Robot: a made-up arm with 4 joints.
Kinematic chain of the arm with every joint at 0, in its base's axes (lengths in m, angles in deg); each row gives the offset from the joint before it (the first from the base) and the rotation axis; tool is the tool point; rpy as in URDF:
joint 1: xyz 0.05 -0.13 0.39 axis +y
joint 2: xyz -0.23 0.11 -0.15 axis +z
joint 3: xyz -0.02 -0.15 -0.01 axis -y
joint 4: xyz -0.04 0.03 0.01 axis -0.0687 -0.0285 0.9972
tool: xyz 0.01 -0.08 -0.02 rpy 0 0 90
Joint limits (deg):
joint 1: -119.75..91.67
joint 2: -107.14..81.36
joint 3: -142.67..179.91
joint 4: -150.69..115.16
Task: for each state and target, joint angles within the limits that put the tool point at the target. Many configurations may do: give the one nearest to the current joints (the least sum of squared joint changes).
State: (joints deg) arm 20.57 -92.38 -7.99 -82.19
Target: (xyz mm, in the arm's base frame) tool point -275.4 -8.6 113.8
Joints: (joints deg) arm -25.32 -48.59 -31.16 -89.23
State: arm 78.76 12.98 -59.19 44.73
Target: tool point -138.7 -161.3 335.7
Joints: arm 42.27 49.27 -58.99 25.63
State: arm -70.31 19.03 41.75 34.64
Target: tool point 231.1 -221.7 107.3
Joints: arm -87.25 1.77 35.12 -10.13
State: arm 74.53 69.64 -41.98 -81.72
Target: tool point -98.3 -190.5 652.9
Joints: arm 82.51 31.03 -29.73 -95.48
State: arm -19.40 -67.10 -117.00 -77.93
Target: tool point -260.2 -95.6 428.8
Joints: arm 15.76 -56.10 -115.34 -104.39
